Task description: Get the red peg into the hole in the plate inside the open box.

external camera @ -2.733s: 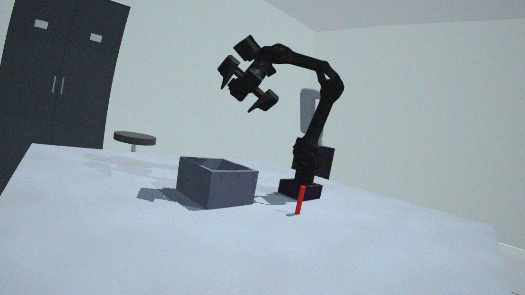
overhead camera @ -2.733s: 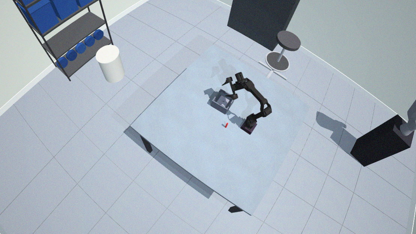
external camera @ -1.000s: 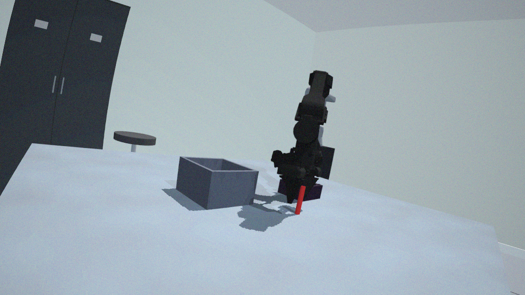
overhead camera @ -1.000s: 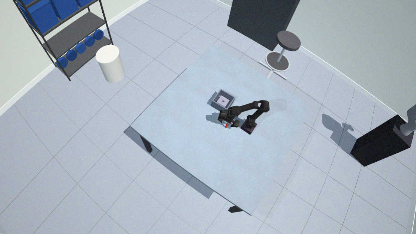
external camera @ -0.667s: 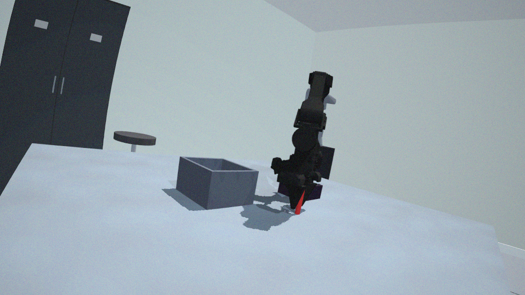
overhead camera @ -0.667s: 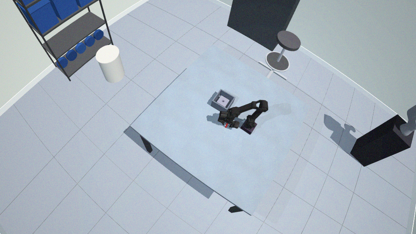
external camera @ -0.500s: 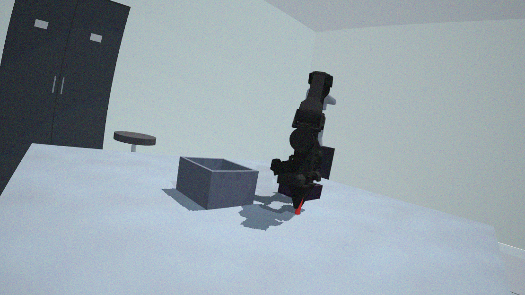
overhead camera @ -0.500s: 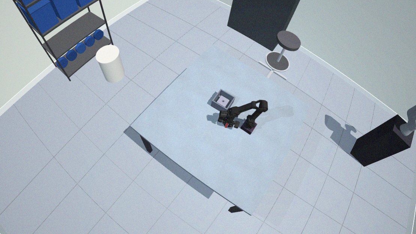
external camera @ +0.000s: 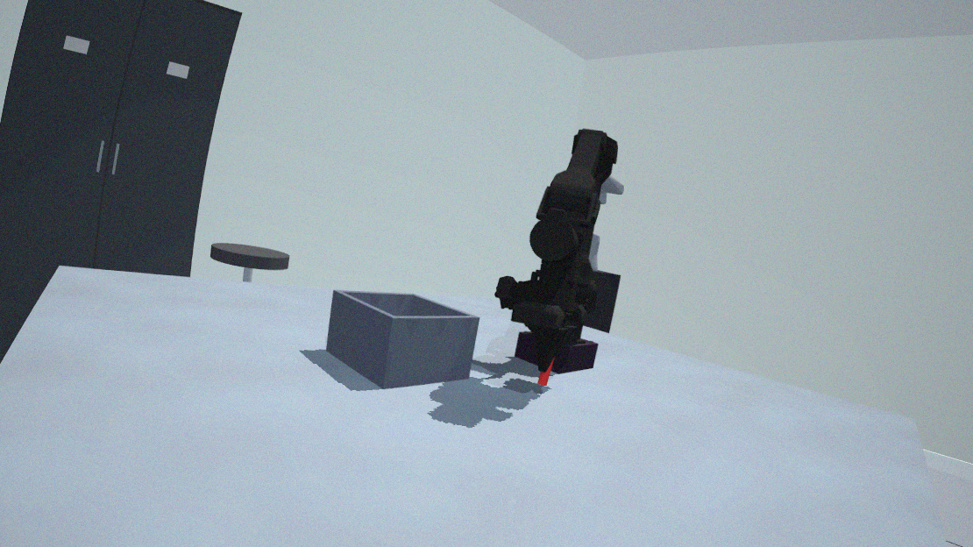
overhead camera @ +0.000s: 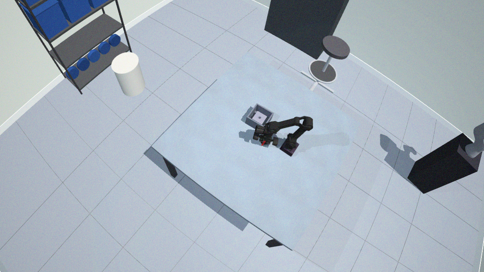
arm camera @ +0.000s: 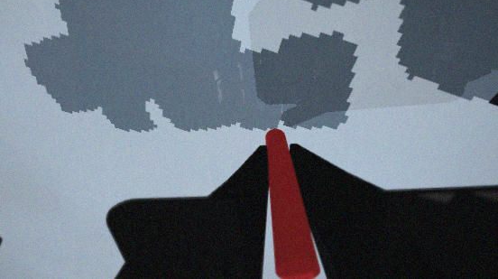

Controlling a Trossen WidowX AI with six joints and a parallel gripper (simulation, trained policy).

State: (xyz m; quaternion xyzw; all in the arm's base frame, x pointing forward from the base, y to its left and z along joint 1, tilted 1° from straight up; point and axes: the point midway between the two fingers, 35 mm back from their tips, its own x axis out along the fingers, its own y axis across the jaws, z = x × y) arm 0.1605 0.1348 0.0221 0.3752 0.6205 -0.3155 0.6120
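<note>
Now: the plate 17 cm ahead of my gripper tip, 14 cm to the right of it and 1 cm above it. From my gripper tip the other things lie so: grey box (17 cm ahead, 14 cm to the right, 1 cm below); then red peg (2 cm above).
</note>
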